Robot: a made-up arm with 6 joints.
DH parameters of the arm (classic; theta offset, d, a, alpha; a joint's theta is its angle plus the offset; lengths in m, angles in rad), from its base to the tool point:
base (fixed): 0 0.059 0 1.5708
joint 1: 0 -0.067 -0.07 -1.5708
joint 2: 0 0.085 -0.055 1.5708
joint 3: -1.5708 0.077 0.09 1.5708
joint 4: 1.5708 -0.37 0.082 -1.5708
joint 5: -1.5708 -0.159 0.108 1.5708
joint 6: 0 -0.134 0.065 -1.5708
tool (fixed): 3.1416 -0.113 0 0
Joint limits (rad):
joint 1: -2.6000..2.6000
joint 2: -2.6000..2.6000
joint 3: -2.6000..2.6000
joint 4: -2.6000..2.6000
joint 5: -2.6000..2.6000
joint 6: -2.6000..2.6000
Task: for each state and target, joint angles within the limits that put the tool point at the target. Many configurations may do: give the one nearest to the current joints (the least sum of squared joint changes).
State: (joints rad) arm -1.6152 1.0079 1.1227 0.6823 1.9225 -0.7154
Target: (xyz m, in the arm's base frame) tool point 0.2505 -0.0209 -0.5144
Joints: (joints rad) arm -1.8827 0.5958 1.0003 0.7679 1.8093 -0.6713
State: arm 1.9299 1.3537 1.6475 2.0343 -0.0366 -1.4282
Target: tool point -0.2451 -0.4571 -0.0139
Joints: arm 1.8225 1.2255 2.3071 1.9304 0.3690 -1.3465
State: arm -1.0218 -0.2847 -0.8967 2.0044 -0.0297 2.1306
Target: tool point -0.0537 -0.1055 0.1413
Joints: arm -0.9973 -0.6522 -1.0160 1.5037 -0.2323 1.8405
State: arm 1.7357 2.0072 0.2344 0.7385 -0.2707 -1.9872
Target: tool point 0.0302 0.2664 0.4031
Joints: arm 1.6218 1.3662 -0.0385 0.6302 -0.3660 -1.8323
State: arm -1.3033 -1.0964 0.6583 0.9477 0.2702 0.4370
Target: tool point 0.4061 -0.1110 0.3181
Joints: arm -1.8618 -1.0622 0.6712 1.3652 0.3070 0.6059
